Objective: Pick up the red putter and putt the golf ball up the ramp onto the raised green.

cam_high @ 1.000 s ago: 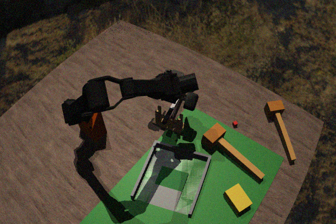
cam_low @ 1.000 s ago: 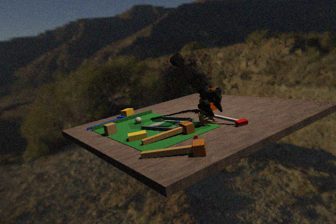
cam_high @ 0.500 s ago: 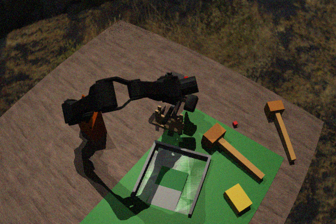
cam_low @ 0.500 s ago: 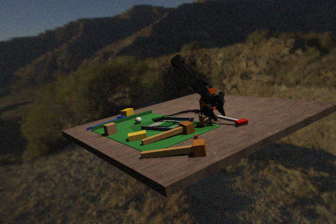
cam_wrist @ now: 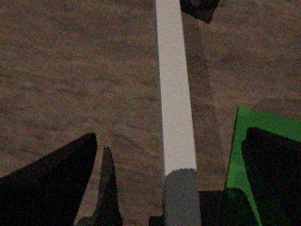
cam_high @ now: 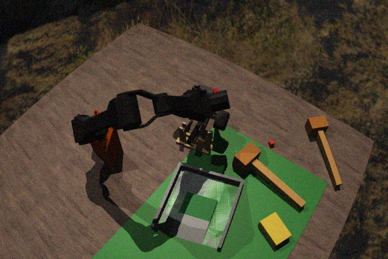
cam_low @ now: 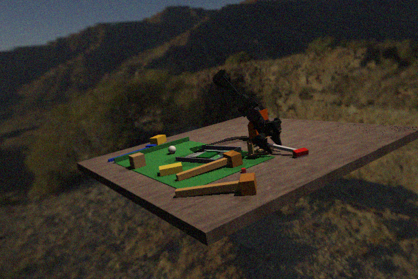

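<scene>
Right now my gripper tip is 49 cm to the left of the white golf ball, 32 cm short of it and 1 cm below it. The rest, counted from my gripper tip: small red cube: 24 cm ahead, 9 cm to the left, 1 cm below; wooden cube: 54 cm ahead, 42 cm to the right, 2 cm above; green mat: 32 cm ahead, 30 cm to the right, 1 cm below.
</scene>
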